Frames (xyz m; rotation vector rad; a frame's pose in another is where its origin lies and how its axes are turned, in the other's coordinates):
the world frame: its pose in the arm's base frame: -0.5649 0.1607 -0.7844 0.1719 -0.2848 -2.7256
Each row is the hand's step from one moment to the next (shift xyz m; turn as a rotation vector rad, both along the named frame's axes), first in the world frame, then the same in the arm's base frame.
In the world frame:
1: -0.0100 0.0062 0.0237 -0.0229 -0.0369 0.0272
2: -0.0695 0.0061 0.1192 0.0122 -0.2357 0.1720
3: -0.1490 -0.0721 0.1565 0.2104 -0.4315 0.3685
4: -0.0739 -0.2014 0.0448 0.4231 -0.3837 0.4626
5: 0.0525 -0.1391 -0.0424 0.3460 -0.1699 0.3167
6: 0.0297 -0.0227 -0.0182 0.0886 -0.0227 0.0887
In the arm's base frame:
1: 0.0077 0.0025 0.0252 0.0030 0.0471 0.0201
2: 0.0469 0.0427 0.1227 -0.1258 0.2377 0.1138
3: 0.0847 0.1511 0.1479 -0.4111 0.3701 0.2455
4: -0.0141 0.2187 0.0047 -0.6030 0.2593 0.3307
5: -0.0928 0.0974 -0.0763 -0.4300 0.0716 0.2425
6: -0.0327 0.0056 -0.0251 -0.1036 0.0009 0.0741

